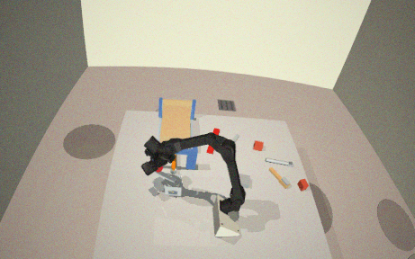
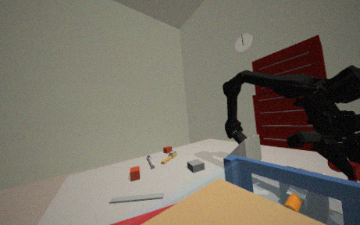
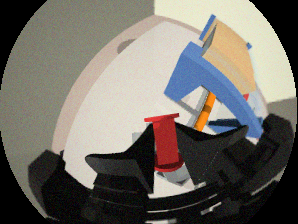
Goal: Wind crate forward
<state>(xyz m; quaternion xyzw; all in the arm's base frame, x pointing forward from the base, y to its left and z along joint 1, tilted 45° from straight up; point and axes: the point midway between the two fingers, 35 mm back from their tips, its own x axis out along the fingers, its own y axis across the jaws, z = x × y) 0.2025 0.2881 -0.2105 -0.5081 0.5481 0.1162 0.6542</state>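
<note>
The winch handle is 30 mm behind my gripper tip, 50 mm to the right of it and 30 mm below it. Also, from my gripper tip: red knob: 10 mm behind, 10 mm to the right; then blue frame: 110 mm ahead, 90 mm to the right, 30 mm below; then grey winch: 60 mm behind, 110 mm to the right, 100 mm below.
</note>
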